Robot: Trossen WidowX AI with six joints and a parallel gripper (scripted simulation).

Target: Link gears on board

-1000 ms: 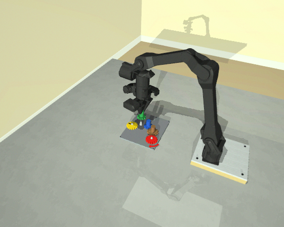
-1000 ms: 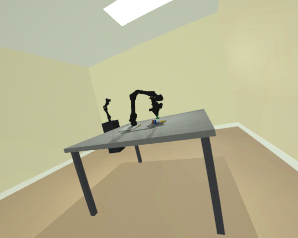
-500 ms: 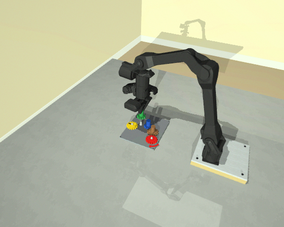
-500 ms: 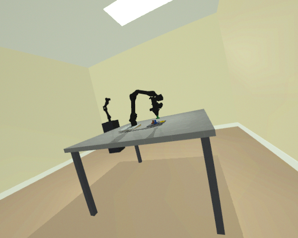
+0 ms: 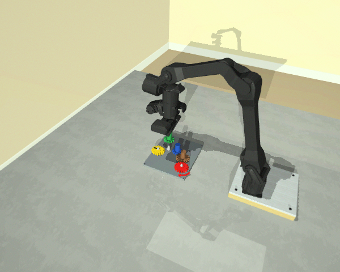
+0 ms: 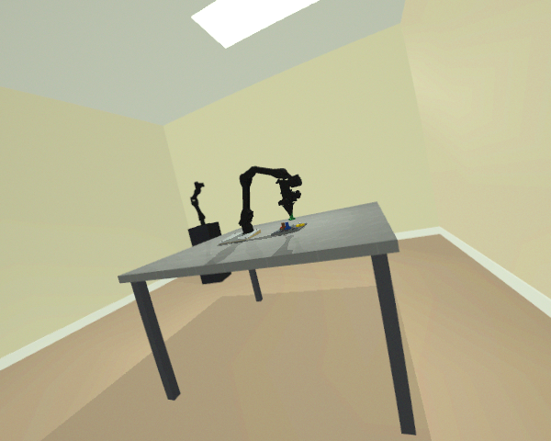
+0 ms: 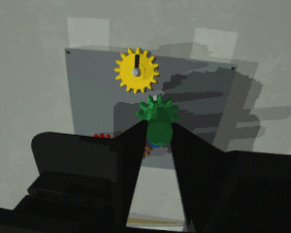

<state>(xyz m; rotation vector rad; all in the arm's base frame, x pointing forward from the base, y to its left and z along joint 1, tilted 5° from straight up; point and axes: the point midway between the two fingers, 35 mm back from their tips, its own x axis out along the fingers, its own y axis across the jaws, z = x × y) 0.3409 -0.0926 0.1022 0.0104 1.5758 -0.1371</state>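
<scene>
Now: the blue gear 4 cm behind my gripper tip and 6 cm below it. Also, from my gripper tip: yellow gear 3 cm ahead, 2 cm to the left, 7 cm below; then green gear 1 cm below; then brown gear 7 cm behind, 3 cm to the left, 6 cm below.
</scene>
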